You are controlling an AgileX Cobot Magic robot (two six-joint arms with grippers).
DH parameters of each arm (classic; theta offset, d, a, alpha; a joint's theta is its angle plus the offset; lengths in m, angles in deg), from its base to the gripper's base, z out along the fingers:
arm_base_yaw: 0 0.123 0 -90
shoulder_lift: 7.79 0 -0.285 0
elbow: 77.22 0 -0.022 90
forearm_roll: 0 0.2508 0 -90
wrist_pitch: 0 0 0.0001 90
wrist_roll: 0 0.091 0 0
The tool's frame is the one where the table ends.
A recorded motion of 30 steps. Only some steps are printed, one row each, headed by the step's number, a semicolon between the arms.
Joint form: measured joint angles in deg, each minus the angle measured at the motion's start. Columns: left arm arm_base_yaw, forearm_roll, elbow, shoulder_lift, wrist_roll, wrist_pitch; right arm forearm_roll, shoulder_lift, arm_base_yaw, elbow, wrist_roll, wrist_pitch.
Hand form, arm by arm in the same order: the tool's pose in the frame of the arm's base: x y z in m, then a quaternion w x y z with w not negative. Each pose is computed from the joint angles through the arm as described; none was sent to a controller.
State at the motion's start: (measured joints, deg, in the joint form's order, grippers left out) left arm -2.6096 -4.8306 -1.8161 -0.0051 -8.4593 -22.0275; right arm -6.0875 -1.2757 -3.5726 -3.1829 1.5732 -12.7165
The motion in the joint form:
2: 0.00 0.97 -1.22 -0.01 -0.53 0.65; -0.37 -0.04 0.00 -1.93 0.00 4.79
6: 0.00 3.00 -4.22 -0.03 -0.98 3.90; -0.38 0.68 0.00 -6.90 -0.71 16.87
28: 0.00 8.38 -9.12 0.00 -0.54 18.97; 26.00 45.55 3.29 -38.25 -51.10 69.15
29: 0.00 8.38 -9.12 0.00 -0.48 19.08; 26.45 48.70 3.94 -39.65 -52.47 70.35
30: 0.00 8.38 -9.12 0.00 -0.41 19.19; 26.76 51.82 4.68 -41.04 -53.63 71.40
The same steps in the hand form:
2: 0.0423 0.0003 0.2630 0.85646 -0.05443 0.50185 -0.10799; 0.0442 -0.0014 0.2563 0.81373 -0.01264 0.57848 -0.05523
6: 0.0390 -0.0009 0.2754 0.85648 -0.04209 0.50444 -0.10103; 0.0418 -0.0034 0.2657 0.77194 -0.00796 0.63238 -0.06443
28: 0.0388 -0.0021 0.2811 0.81194 -0.01308 0.58068 -0.05820; 0.1276 0.0252 0.3098 0.34404 -0.34803 0.87175 0.02377
29: 0.0388 -0.0021 0.2809 0.81142 -0.01284 0.58146 -0.05770; 0.1370 0.0276 0.3090 0.32358 -0.36461 0.87242 0.03519
30: 0.0389 -0.0020 0.2808 0.81090 -0.01255 0.58225 -0.05713; 0.1466 0.0303 0.3079 0.30381 -0.38013 0.87240 0.04599

